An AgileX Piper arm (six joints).
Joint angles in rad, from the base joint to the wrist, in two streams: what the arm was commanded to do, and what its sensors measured. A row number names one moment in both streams.
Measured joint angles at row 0:
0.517, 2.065, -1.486, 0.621, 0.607, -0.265
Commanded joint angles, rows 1 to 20:
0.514, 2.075, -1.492, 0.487, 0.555, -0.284
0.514, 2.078, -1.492, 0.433, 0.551, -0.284
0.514, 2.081, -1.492, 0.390, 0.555, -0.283
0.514, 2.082, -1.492, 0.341, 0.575, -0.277
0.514, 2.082, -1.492, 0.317, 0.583, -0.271
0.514, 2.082, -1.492, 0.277, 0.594, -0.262
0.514, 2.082, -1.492, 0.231, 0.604, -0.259
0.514, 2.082, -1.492, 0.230, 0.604, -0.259
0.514, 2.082, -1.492, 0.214, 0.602, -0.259
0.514, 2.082, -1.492, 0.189, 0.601, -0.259
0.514, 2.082, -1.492, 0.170, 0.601, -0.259
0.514, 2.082, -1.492, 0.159, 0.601, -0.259
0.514, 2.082, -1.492, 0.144, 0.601, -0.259
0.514, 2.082, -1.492, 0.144, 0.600, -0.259
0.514, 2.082, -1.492, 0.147, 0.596, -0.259
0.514, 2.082, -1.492, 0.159, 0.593, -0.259
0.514, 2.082, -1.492, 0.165, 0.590, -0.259
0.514, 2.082, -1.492, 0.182, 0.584, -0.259
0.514, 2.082, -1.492, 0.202, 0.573, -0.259
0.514, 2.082, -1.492, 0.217, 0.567, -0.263
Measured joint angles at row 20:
0.517, 2.076, -1.486, 0.192, 0.588, -0.258
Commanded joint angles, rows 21 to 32:
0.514, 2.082, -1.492, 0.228, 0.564, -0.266
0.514, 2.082, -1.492, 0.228, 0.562, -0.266
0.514, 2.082, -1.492, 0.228, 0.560, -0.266
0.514, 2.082, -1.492, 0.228, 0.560, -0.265
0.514, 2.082, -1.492, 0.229, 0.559, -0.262
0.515, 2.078, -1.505, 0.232, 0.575, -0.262
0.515, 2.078, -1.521, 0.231, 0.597, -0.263
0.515, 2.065, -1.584, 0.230, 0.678, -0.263
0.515, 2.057, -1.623, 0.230, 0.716, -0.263
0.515, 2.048, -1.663, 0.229, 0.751, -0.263
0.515, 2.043, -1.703, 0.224, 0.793, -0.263
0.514, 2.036, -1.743, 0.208, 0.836, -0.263
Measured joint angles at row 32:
0.517, 2.054, -1.691, 0.229, 0.770, -0.258
